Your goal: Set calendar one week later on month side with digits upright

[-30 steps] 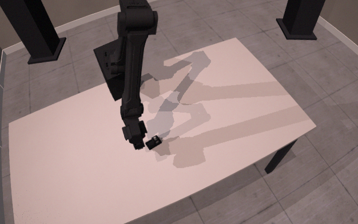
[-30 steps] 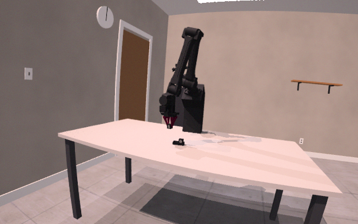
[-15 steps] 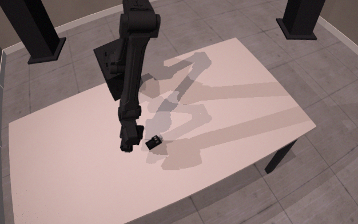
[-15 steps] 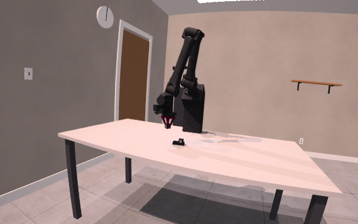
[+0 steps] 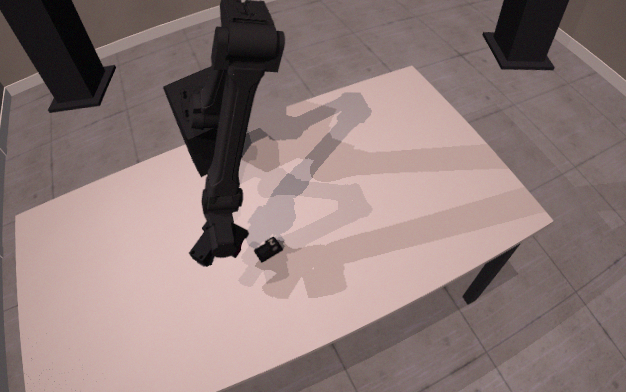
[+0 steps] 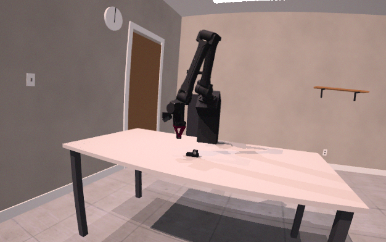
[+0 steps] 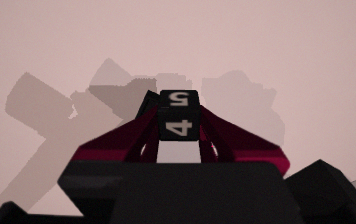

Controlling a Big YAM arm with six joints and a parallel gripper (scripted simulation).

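The black tray lies 11 cm below my hand, 8 cm to the left of it and 5 cm behind it. From my hand the other things lie so: black calendar block right at my hand.
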